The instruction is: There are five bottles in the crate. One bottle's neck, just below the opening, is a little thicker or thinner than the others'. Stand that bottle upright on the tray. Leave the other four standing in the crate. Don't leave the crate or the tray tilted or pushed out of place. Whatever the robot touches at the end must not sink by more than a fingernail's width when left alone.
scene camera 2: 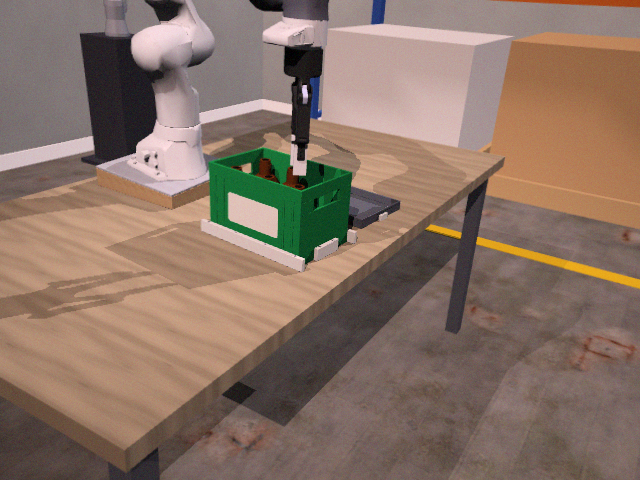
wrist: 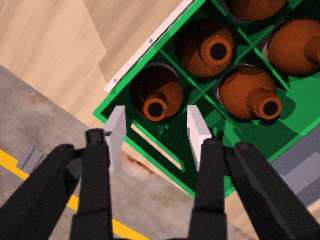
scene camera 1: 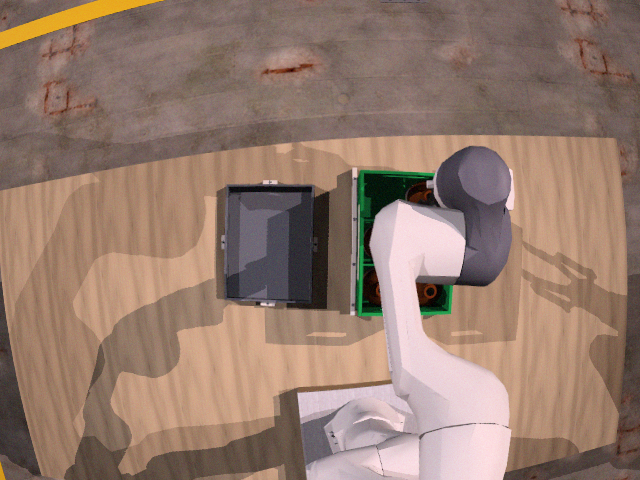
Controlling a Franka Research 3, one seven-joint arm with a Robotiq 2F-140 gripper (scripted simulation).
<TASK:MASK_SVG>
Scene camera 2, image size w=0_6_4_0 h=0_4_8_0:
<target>my gripper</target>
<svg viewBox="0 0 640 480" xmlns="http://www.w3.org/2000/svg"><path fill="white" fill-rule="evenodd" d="M284 47L284 73L295 77L295 82L291 84L292 135L290 165L293 165L293 175L306 175L310 112L313 95L310 78L317 78L322 74L323 49L320 48L320 50L312 51Z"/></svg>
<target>dark grey tray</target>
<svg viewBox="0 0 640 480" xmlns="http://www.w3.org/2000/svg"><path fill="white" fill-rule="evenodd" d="M351 186L349 225L362 229L378 221L380 214L387 212L389 215L400 209L400 200Z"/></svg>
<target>green crate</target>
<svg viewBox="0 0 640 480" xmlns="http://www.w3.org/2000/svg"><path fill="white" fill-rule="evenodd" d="M213 184L210 193L211 222L305 259L305 264L314 260L314 248L334 238L339 239L338 246L347 242L352 172L307 160L306 176L299 175L299 182L306 189L298 190L283 185L286 182L288 167L292 167L290 166L290 155L262 147L234 155L222 168ZM251 163L250 173L231 168L232 166ZM261 158L271 159L271 173L277 177L279 183L255 176L259 173Z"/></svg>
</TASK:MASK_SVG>
